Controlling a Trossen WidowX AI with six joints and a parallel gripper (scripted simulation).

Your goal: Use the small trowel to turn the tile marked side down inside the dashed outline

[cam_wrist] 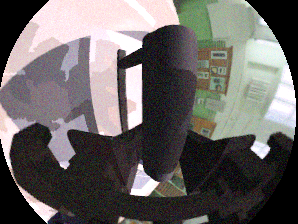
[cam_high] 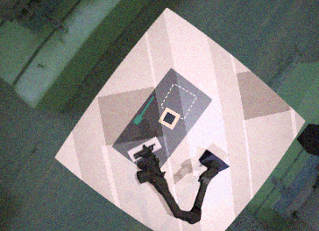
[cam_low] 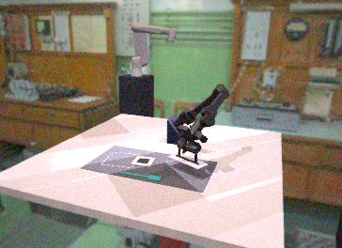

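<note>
My gripper tip is 30 mm past the small trowel, 10 mm to the right of it and 10 mm above it. The rest, counted from my gripper tip: tile (220 mm to the right, 100 mm below); then teal trowel (150 mm ahead, 120 mm to the right, 100 mm below); then grey mat (10 mm ahead, 160 mm to the right, 120 mm below).
</note>
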